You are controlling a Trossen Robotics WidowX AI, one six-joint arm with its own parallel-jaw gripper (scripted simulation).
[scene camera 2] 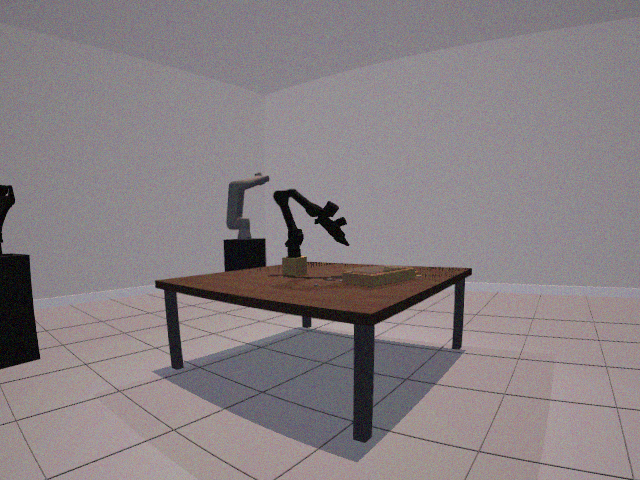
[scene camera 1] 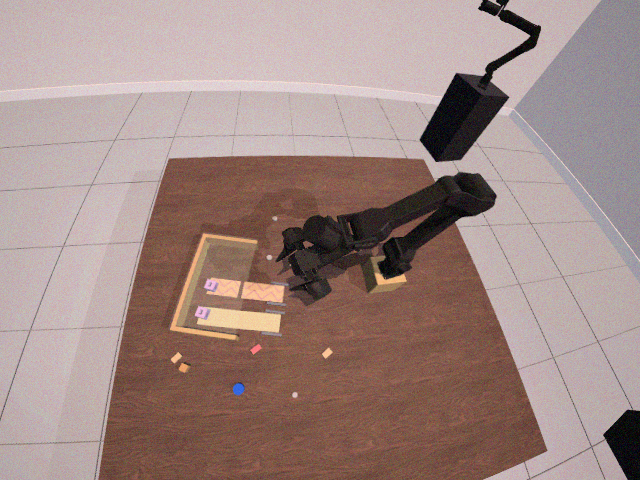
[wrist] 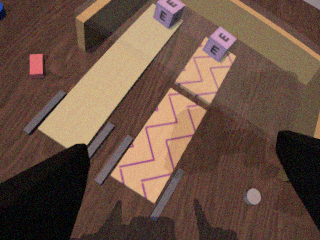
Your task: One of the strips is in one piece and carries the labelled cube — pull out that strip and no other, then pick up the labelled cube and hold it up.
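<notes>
Gripper (scene camera 1: 283, 275) open, holding nothing. In the wrist view as well, my gripper (wrist: 183, 147).
</notes>
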